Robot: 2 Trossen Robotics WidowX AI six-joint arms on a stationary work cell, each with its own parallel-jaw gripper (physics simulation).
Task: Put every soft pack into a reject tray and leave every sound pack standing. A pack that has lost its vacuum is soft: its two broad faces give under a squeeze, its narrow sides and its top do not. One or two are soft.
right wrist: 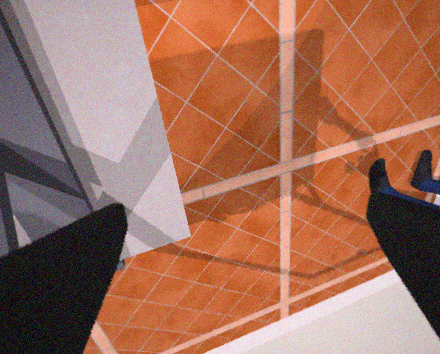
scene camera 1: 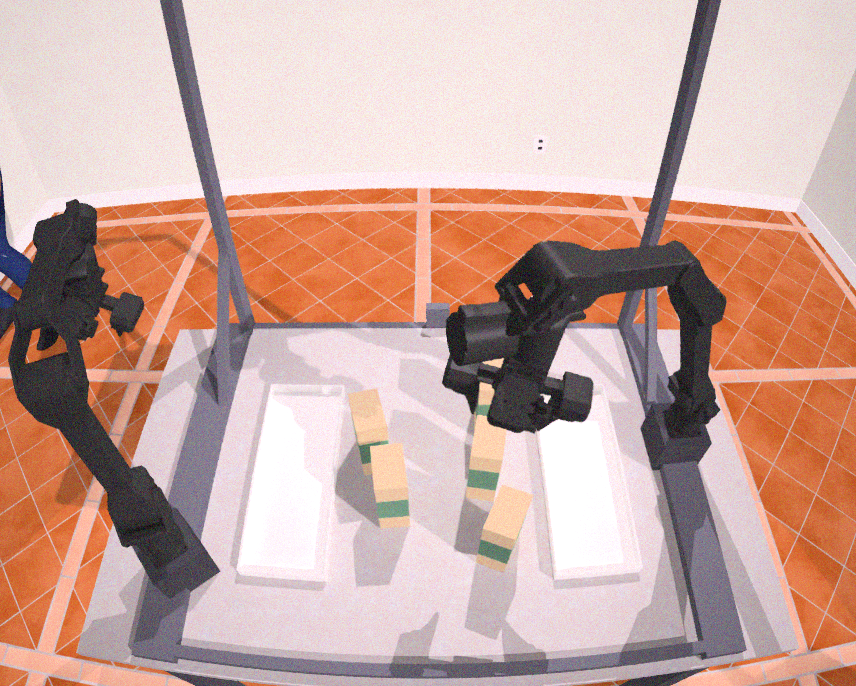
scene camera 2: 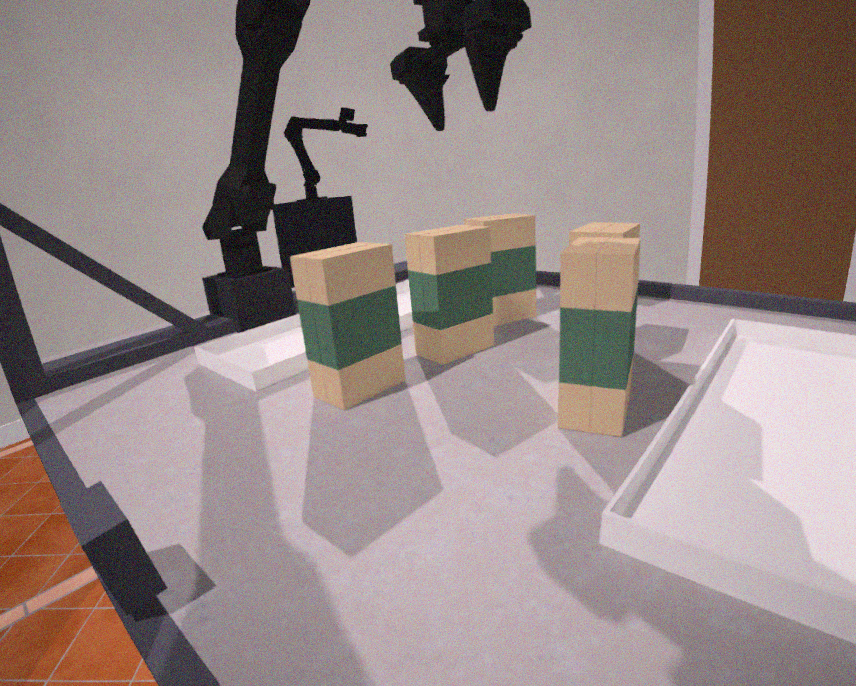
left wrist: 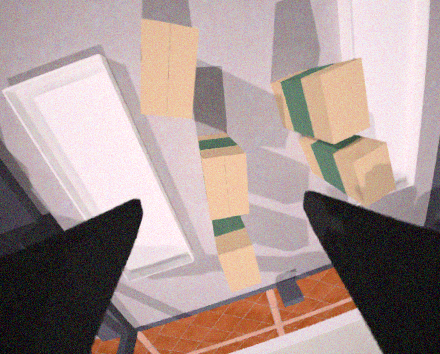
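Seen in the pictures: left gripper, fingertip midpoint: [scene camera 2: 463,121] [left wrist: 223,202]; right gripper, fingertip midpoint: [right wrist: 246,209] [scene camera 1: 99,327]; left arm's base, link origin: [scene camera 1: 682,423] [scene camera 2: 244,272]; right arm's base, link origin: [scene camera 1: 164,544].
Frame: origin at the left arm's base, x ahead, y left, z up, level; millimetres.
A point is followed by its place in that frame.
Observation:
Several tan packs with green bands stand upright. In scene camera 1, a front right pack [scene camera 1: 507,514] @(x 361, y 184, z 55 mm) [left wrist: 169,70] @(x 362, y 183, z 61 mm), a middle right pack [scene camera 1: 488,443] @(x 380, y 60, z 61 mm) [scene camera 2: 453,296] @(x 398, y 24, z -6 mm) [left wrist: 225,185] @(x 376, y 52, z 61 mm) and a partly hidden back right pack [scene camera 2: 350,325] @(x 383, y -108, z -3 mm) [left wrist: 242,267] @(x 362, y -83, z 61 mm) form a row. A front left pack [scene camera 1: 389,471] @(x 533, y 108, z 61 mm) [left wrist: 347,102] @(x 536, y 99, z 60 mm) and a back left pack [scene camera 1: 367,414] @(x 571, y -1, z 60 mm) [scene camera 2: 598,343] @(x 585, y -49, z -4 mm) [left wrist: 370,170] @(x 564, y 2, z 61 mm) stand close together. White trays [scene camera 1: 285,493] @(x 728, y 76, z -76 mm) [scene camera 1: 582,493] @(x 199, y 88, z -76 mm) flank them. My left gripper [scene camera 2: 464,120] @(x 370, y 99, z 177 mm) [left wrist: 223,202] @(x 370, y 99, z 177 mm) is open and empty, high above the right row. My right gripper [right wrist: 246,209] @(x 1057, y -90, z 184 mm) is open and empty, off the table's left side. Softness does not show.
Grey frame posts [scene camera 1: 200,150] @(x 869, y -323, z 388 mm) [scene camera 1: 675,150] @(x 26, y -307, z 394 mm) rise at both sides of the table. A small grey block [scene camera 1: 437,314] @(x 446, y -334, z -36 mm) sits at the back edge. My left arm reaches over the right tray's back end. The right wrist view shows the table's corner and the tiled floor [right wrist: 240,115].

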